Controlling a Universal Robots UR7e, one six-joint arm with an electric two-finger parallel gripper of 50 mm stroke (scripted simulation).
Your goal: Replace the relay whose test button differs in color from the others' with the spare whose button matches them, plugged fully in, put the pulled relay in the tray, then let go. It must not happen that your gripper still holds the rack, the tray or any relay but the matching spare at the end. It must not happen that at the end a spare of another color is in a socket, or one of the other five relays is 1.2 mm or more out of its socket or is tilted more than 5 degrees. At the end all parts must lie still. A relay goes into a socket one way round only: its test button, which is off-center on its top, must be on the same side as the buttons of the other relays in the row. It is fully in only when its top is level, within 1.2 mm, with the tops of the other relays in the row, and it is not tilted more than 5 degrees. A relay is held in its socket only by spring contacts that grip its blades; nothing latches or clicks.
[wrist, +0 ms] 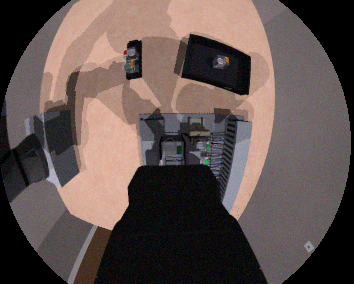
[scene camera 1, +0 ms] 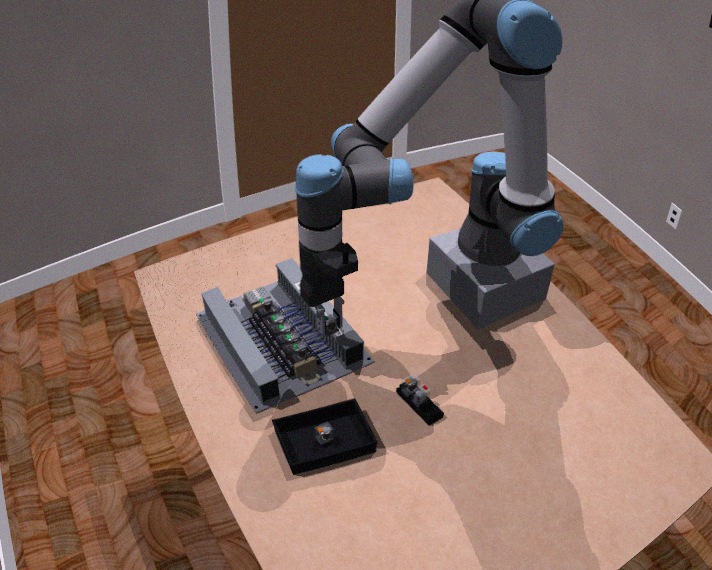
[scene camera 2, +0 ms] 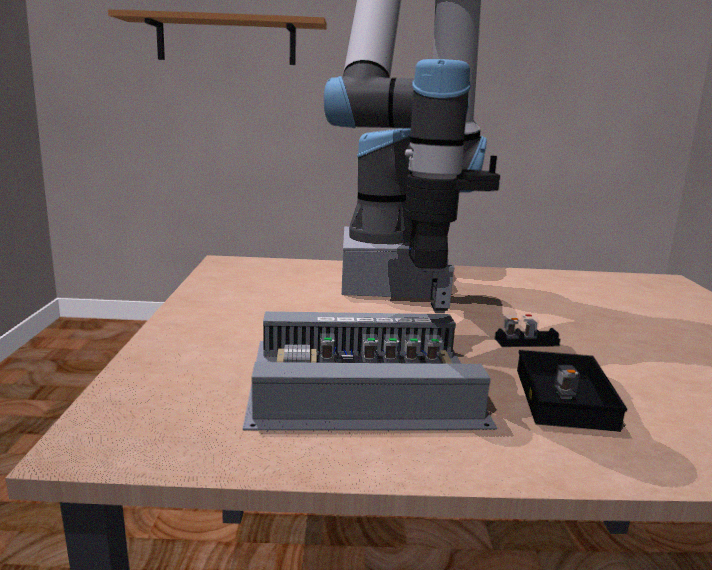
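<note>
In one view of the scene I find my gripper point(scene camera 2: 439, 303). The wrist view gives me my gripper point(wrist: 172, 143) as well, and I can also see the gripper point(scene camera 1: 329, 327) there in the scene.
</note>
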